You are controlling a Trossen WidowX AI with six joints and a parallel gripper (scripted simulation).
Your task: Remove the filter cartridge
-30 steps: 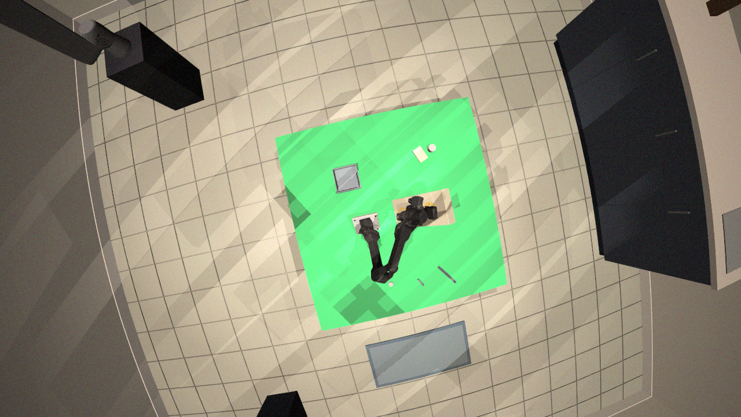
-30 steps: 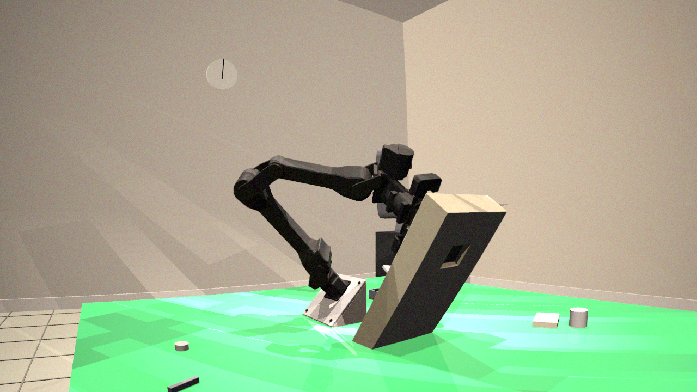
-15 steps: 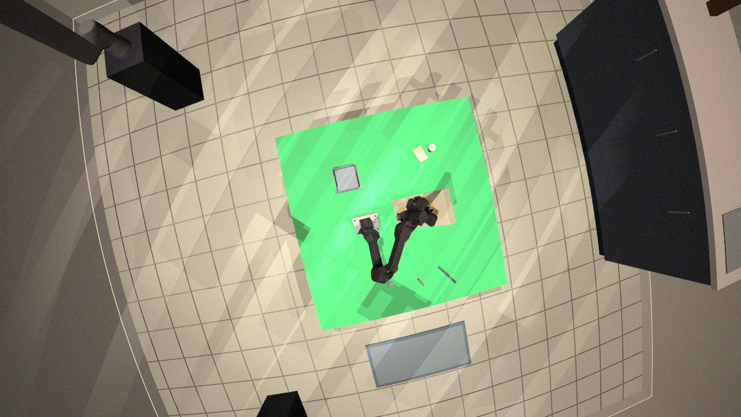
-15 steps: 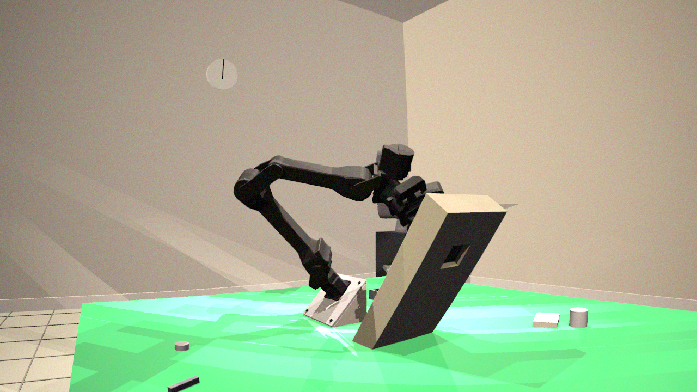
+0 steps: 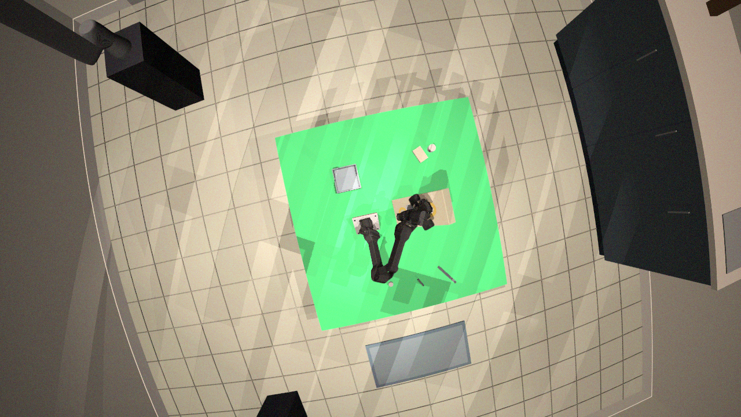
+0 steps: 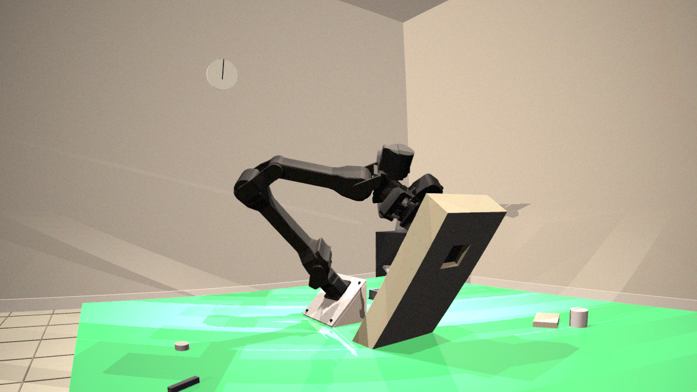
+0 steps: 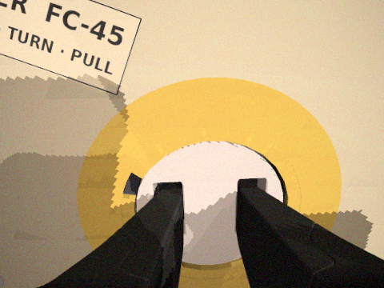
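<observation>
The round white filter cartridge lies 1 cm ahead of my gripper tip and 1 cm below it. Also, from my gripper tip: beige block 8 cm ahead, 33 cm to the left, 22 cm below; then small white cylinder 16 cm ahead, 35 cm to the left, 21 cm below; then tan service panel 4 cm behind, 8 cm below.
</observation>
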